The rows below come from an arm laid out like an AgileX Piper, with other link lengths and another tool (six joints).
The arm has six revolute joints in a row. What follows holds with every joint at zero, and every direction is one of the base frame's.
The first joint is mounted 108.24 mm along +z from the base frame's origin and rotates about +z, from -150 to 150 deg.
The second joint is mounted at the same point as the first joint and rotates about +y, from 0 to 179.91 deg.
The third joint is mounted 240.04 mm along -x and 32.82 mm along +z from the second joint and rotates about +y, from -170 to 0 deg.
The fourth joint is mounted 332.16 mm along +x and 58.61 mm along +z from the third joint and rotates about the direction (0.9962, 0, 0.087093), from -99.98 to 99.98 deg.
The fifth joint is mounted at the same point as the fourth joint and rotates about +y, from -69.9 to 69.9 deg.
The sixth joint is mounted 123.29 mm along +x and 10.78 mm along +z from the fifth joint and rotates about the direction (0.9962, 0, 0.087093), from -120 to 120 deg.
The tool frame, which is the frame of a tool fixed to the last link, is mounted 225.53 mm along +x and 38 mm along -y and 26.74 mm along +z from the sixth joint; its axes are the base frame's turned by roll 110.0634, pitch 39.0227 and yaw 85.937 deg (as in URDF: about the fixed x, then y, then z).
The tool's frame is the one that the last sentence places.
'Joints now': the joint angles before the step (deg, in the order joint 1, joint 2, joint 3, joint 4, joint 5, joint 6). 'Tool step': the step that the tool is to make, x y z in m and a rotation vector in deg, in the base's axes. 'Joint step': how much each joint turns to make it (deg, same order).
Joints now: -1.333, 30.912, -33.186, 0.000, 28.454, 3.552
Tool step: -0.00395, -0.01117, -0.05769, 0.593, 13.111, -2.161
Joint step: -0.106, 10.543, -7.385, -2.713, 10.014, 3.323
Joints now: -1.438, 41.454, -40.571, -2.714, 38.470, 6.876
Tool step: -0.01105, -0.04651, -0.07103, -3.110, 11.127, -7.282
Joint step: 0.000, 10.803, -2.209, -11.469, 3.522, 10.598
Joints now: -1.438, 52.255, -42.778, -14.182, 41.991, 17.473
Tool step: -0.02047, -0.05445, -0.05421, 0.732, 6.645, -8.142
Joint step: -6.252, 7.877, -0.651, -1.678, -0.051, 2.883
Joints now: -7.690, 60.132, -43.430, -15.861, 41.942, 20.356
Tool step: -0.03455, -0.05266, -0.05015, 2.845, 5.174, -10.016
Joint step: -7.579, 7.092, -0.570, 0.001, -0.336, 3.119
